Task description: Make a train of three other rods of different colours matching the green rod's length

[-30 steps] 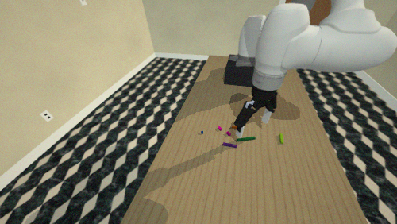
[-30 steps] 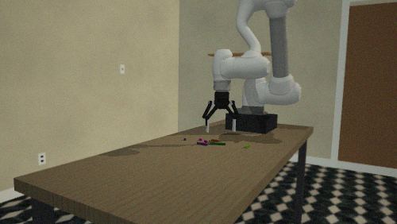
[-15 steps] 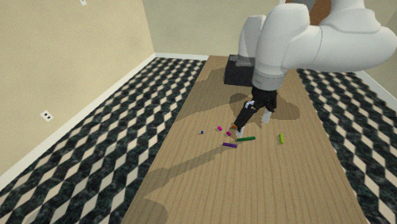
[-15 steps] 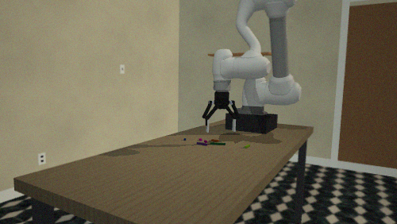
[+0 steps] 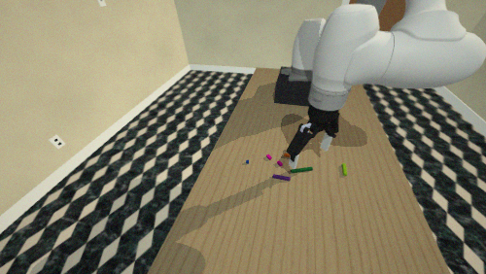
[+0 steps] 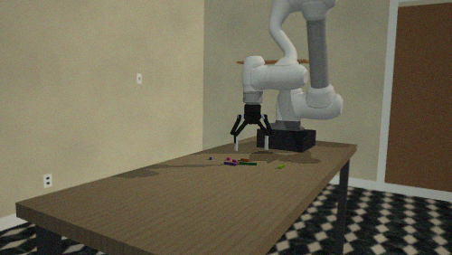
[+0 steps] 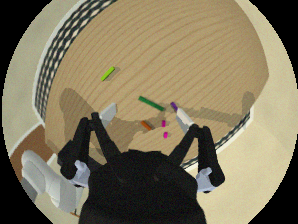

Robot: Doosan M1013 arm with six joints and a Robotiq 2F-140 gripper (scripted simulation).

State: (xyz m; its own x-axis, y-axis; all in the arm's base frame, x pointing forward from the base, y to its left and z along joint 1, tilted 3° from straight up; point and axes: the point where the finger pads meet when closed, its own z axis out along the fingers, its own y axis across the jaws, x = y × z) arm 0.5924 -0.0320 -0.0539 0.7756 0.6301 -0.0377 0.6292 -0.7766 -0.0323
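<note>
Right now my hand is 10 mm past the tiny blue piece, 210 mm to the left of it and 70 mm above it. Round my hand: purple rod 50 mm ahead, 80 mm to the right, 70 mm below; then orange rod 60 mm behind, 50 mm to the right, 70 mm below; then green rod 10 mm ahead, 10 mm to the right, 70 mm below.
</note>
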